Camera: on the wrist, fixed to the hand. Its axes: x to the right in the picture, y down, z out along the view.
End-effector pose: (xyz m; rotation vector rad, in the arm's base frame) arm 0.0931 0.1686 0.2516 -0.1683 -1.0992 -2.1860
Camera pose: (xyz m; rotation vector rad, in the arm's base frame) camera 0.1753 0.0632 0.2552 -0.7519 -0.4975 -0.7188
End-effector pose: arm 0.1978 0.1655 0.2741 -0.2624 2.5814 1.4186
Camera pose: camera 0.1745 0.1400 0.4033 -1.5210 -1.7635 -1.0905
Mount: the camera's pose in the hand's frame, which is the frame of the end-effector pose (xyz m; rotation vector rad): -0.0074 0.0973 -0.0914 -0.0267 -0.0046 1.6173
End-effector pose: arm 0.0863 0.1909 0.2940 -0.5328 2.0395 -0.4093
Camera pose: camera -0.0097 0.2839 0.2966 1.1061 1.8180 0.5928
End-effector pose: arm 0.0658 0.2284 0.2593 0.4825 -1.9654 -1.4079
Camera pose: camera 0.1426 0.2044 0.3661 -0.9697 -1.4882 -0.3251
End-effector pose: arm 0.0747 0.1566 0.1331 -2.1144 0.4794 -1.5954
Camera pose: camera -0.0161 0.0658 0.0957 -0.9579 1.6011 -0.5507
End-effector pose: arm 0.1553 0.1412 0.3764 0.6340 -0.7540 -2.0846
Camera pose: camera 0.2701 0.0729 0.3821 -0.1026 -0.7899 -0.5854
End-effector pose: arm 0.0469 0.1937 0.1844 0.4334 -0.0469 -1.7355
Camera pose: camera 0.1678 0.1985 0.1275 0.2146 -0.2878 -0.1415
